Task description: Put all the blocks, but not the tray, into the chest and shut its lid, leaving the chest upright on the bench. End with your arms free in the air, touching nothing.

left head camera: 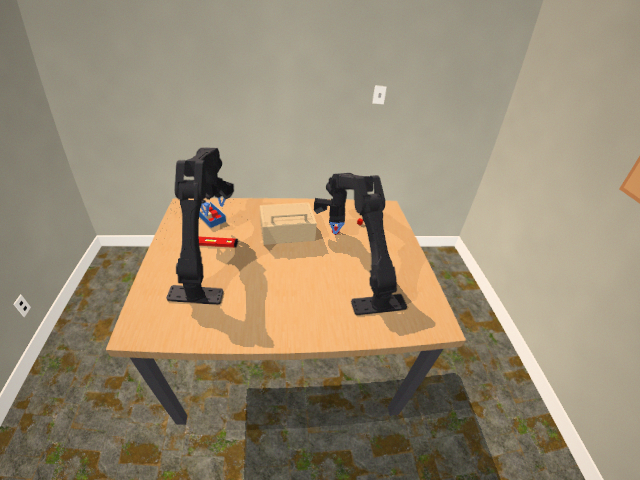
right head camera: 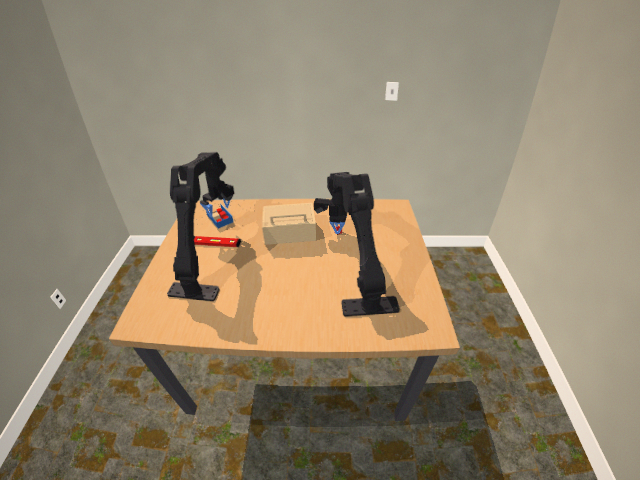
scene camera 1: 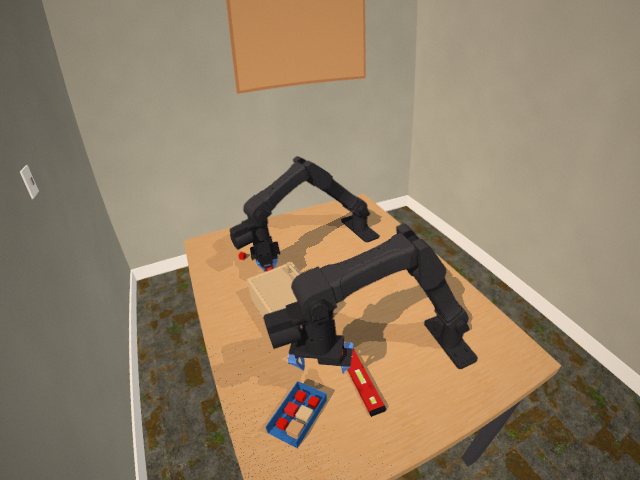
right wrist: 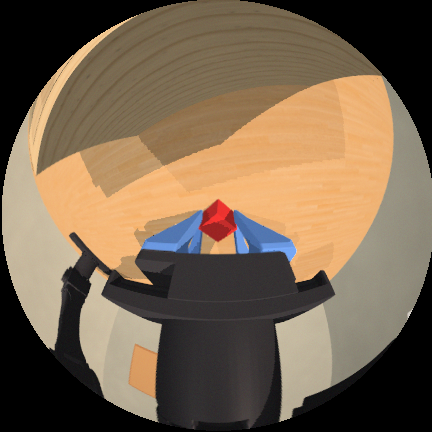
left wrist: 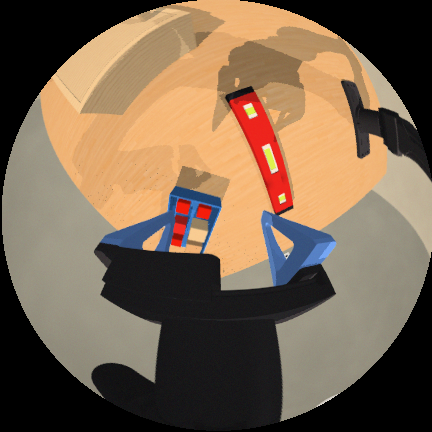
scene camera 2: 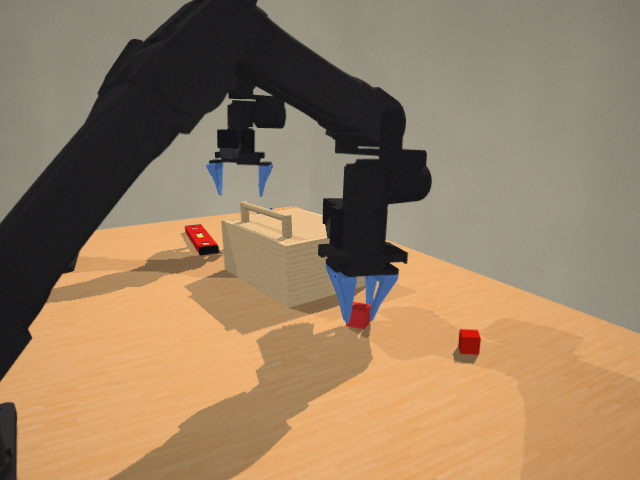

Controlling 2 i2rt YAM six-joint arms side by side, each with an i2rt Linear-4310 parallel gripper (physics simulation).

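Frame: origin at the left arm's base, x ahead, y left, z up, level; centimetres.
Seen in the pictures: left gripper, fingertip midpoint: [left head camera: 214, 211] [right head camera: 219, 212] [scene camera 1: 323, 370] [left wrist: 217, 214] [scene camera 2: 240, 195]; right gripper, fingertip midpoint: [left head camera: 335, 231] [right head camera: 338, 231] [right wrist: 217, 214] [scene camera 2: 357, 320]; left arm's base, link origin: [left head camera: 195, 295] [right head camera: 193, 292] [scene camera 1: 449, 341] [left wrist: 358, 118]; right arm's base, link origin: [left head camera: 379, 305] [right head camera: 370, 307] [scene camera 1: 359, 229] [right wrist: 91, 255].
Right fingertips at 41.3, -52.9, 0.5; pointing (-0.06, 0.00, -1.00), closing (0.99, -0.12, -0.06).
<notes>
Pixels of each thing's middle, then the offset from my right fingertips to it, as dx, dy, dz.
- pale wooden chest, body centre: [scene camera 2: 292, 240] [scene camera 1: 286, 297] [left head camera: 287, 219] [right head camera: 288, 220] -0.8, +21.9, +6.0
- blue tray, body centre: [left wrist: 188, 228] [scene camera 1: 297, 413] [left head camera: 210, 214] [right head camera: 219, 215] +7.1, +58.7, +1.3
- red spirit level, body centre: [left wrist: 268, 158] [scene camera 2: 200, 238] [scene camera 1: 360, 377] [left head camera: 210, 241] [right head camera: 215, 241] -11.7, +53.9, +0.3
The pale wooden chest [left head camera: 279, 235] [scene camera 1: 268, 286] [scene camera 2: 258, 253] stands upright at the back middle of the bench, its handled lid down. My right gripper [scene camera 2: 360, 319] [right wrist: 217, 214] is shut on a red block [scene camera 2: 358, 314] beside the chest, at bench level. Another red block [scene camera 2: 469, 342] [scene camera 1: 241, 255] [left head camera: 359, 221] lies farther from the chest. The blue tray [scene camera 1: 283, 438] [left wrist: 196, 194], at the back left in the head views, holds several red and pale blocks. My left gripper [scene camera 2: 240, 194] [left wrist: 217, 214] is open and empty, above the bench near the tray.
A red spirit level [left head camera: 217, 241] [scene camera 1: 367, 384] [left wrist: 262, 145] lies in front of the tray in the head views, between it and the left arm's base [left head camera: 194, 295]. The right arm's base [left head camera: 378, 304] stands at the front right. The bench's back edge runs behind the tray and chest.
</notes>
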